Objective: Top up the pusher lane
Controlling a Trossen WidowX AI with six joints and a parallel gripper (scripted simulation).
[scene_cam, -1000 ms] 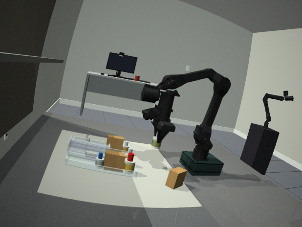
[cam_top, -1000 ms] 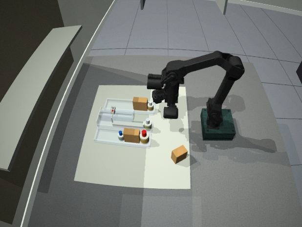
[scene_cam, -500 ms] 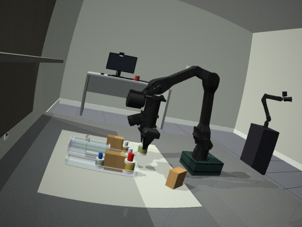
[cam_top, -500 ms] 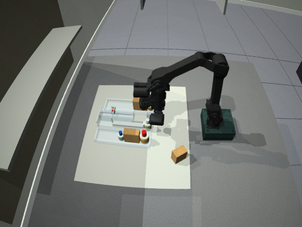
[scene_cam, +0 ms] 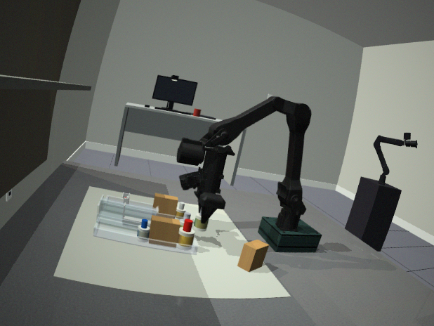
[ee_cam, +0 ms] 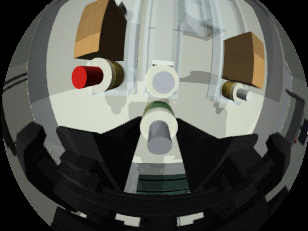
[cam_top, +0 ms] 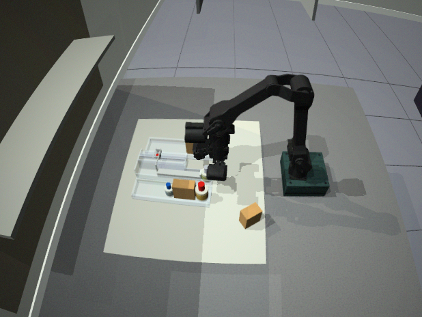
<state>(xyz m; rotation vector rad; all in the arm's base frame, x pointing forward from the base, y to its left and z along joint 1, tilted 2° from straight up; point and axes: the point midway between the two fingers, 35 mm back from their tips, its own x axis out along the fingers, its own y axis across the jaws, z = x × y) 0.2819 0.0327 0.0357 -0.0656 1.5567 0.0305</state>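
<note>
Right now the small jar is 13 cm to the right of my gripper tip, 5 cm ahead of it and 2 cm below it. Also, from my gripper tip: red mark (23 cm ahead, 3 cm to the right, 1 cm above).
</note>
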